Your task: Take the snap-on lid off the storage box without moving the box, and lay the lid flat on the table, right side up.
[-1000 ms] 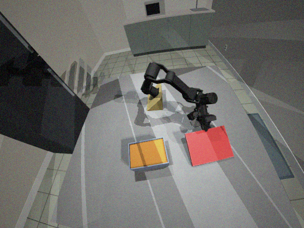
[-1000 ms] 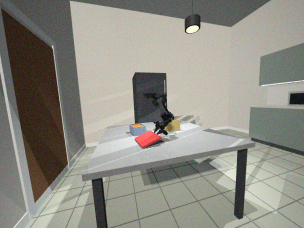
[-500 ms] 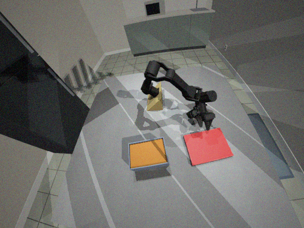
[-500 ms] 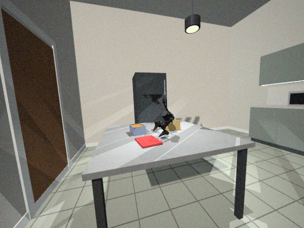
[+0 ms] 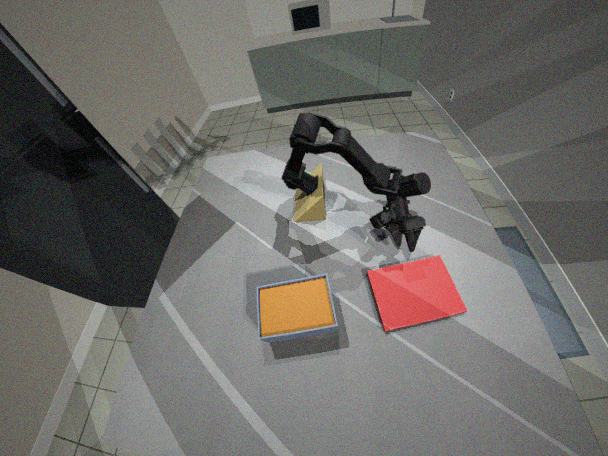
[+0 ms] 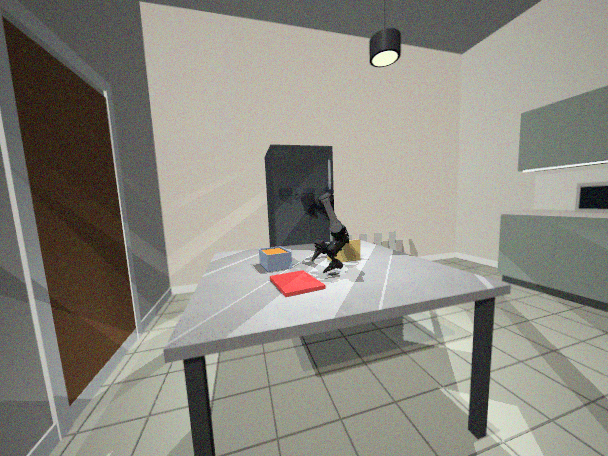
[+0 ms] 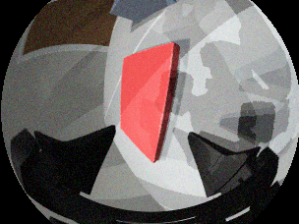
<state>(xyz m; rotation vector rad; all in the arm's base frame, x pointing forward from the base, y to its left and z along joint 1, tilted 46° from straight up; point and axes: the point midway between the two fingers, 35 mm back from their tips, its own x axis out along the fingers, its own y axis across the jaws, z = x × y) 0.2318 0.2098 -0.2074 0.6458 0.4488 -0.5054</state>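
Right now my gripper tip is 120 mm short of the red lid, 50 mm above it and 20 mm to the right of it. From my gripper tip the other things lie so: storage box: 320 mm to the right, 190 mm ahead, 20 mm below.
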